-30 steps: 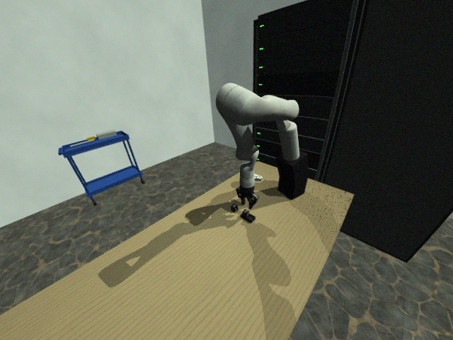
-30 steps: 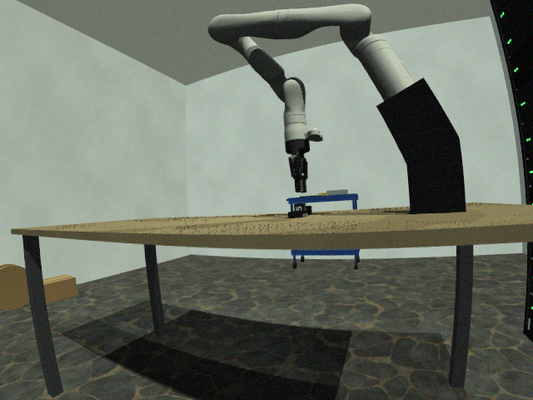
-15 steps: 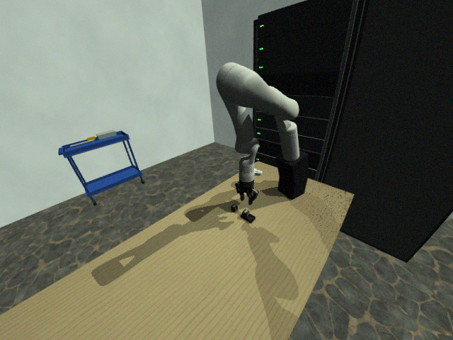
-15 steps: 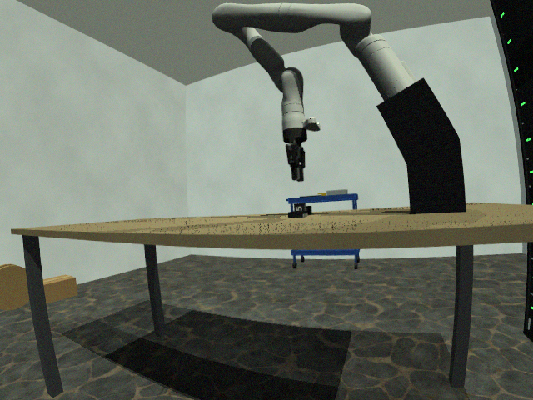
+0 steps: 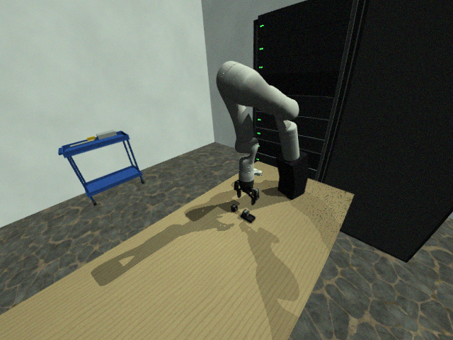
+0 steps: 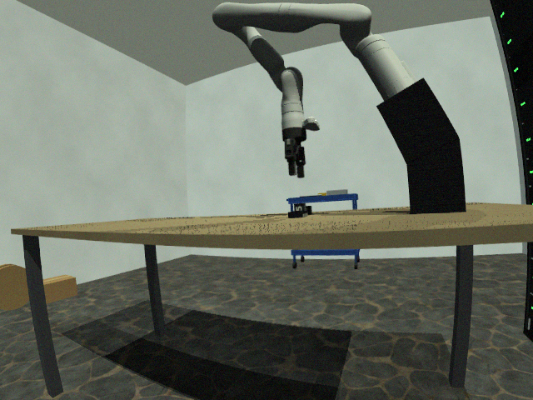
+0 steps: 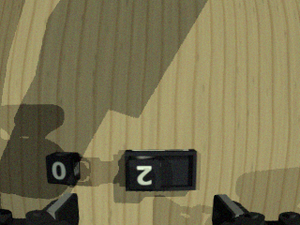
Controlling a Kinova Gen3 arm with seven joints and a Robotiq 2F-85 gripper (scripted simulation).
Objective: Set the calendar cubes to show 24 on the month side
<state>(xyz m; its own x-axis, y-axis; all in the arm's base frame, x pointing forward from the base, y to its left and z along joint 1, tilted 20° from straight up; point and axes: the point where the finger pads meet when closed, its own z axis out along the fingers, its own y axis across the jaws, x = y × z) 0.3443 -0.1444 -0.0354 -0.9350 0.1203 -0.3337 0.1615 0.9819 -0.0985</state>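
Now: hand 110 mm above the black cube, 90 mm to the left of it and 20 mm past it. Round my hand: black tray 120 mm below, 20 mm to the left; then black date cube 100 mm below.
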